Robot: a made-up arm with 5 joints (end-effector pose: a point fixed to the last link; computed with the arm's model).
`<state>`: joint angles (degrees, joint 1 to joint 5).
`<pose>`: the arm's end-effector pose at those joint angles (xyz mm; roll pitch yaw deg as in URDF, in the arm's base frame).
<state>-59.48 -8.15 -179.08 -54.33 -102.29</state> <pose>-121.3 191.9 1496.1 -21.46 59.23 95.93</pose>
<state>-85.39 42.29 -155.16 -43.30 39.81</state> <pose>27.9 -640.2 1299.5 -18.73 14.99 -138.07</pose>
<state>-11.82 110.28 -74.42 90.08 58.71</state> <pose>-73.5 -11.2 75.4 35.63 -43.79 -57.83</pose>
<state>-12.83 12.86 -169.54 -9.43 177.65</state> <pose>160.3 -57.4 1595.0 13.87 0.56 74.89</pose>
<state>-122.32 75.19 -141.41 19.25 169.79</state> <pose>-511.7 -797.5 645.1 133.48 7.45 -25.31</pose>
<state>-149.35 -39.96 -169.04 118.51 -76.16</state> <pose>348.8 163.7 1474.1 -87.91 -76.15 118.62</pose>
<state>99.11 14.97 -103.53 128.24 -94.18</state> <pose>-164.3 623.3 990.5 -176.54 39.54 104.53</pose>
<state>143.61 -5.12 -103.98 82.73 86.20</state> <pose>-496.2 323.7 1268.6 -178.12 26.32 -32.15</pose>
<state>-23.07 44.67 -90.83 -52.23 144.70</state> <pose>645.0 -309.8 706.1 79.74 34.87 61.02</pose>
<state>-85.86 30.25 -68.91 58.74 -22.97</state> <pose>43.6 -674.0 538.0 161.41 7.70 -154.15</pose>
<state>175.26 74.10 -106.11 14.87 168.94</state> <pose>-771.9 32.3 346.2 163.15 3.24 -84.16</pose>
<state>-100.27 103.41 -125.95 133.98 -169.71</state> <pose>-105.8 -515.1 137.2 -68.25 9.57 -6.48</pose>
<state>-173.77 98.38 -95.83 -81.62 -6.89</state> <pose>-478.0 -93.7 213.0 -101.00 -6.76 97.54</pose>
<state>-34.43 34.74 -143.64 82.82 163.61</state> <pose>602.2 -450.2 1177.6 154.84 7.13 70.37</pose>
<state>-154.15 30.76 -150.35 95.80 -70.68</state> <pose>-650.3 -359.6 1274.5 -171.70 -22.38 -175.12</pose>
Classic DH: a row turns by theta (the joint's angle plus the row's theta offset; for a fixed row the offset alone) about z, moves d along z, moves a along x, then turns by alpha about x. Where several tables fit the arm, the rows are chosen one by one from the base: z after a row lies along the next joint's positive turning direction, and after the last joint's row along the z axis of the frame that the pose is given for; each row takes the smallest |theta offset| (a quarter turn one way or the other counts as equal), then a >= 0, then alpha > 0; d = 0 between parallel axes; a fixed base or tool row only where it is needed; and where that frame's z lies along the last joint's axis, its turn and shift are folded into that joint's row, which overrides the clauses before.
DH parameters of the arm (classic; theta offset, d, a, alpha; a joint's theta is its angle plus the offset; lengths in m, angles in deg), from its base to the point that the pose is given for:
base (fixed): 38.25 0 -0.0373 0
joint 1: -38.25 0.7234 0.0108 -90
joint 2: -83 0 0.3142 0
joint 3: -16.38 0 -0.5163 0
joint 4: -80.63 0.0144 -0.0827 90
joint 5: -16.7 0 -0.0177 0
tool (fixed): -73.3 0.0609 0 0

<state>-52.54 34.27 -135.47 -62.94 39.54</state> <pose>355.5 -512.9 1226.7 -12.35 10.01 -104.09</pose>
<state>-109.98 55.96 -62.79 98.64 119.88</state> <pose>-158.9 -371.2 293.8 -86.39 -60.07 -23.11</pose>
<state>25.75 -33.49 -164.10 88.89 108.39</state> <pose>-327.1 -170.4 1562.1 42.97 64.00 71.77</pose>
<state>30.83 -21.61 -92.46 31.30 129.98</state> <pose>342.8 196.8 1379.5 101.15 49.48 129.35</pose>
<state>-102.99 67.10 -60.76 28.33 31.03</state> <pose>-106.7 -403.3 187.0 149.35 -17.05 140.68</pose>
